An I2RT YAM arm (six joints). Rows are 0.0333 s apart.
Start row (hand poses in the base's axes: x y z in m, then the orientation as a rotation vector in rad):
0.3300, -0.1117, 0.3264, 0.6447, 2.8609, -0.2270
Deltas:
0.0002, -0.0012, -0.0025, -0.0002, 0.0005, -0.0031
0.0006, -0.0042, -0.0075, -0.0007, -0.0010, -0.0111
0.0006, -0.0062, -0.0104, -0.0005, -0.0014, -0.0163
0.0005, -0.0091, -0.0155, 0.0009, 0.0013, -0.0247
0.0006, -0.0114, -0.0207, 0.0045, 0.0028, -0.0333
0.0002, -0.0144, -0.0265, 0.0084, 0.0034, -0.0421
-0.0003, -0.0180, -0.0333, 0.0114, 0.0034, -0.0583
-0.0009, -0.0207, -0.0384, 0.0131, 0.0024, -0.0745
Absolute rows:
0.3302, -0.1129, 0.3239, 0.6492, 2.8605, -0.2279
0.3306, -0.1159, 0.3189, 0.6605, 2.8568, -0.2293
0.3306, -0.1179, 0.3160, 0.6680, 2.8551, -0.2296
0.3305, -0.1208, 0.3109, 0.6806, 2.8558, -0.2300
0.3306, -0.1231, 0.3057, 0.6939, 2.8559, -0.2268
0.3302, -0.1261, 0.2999, 0.7074, 2.8551, -0.2228
0.3297, -0.1297, 0.2931, 0.7313, 2.8512, -0.2210
0.3291, -0.1324, 0.2880, 0.7549, 2.8458, -0.2206

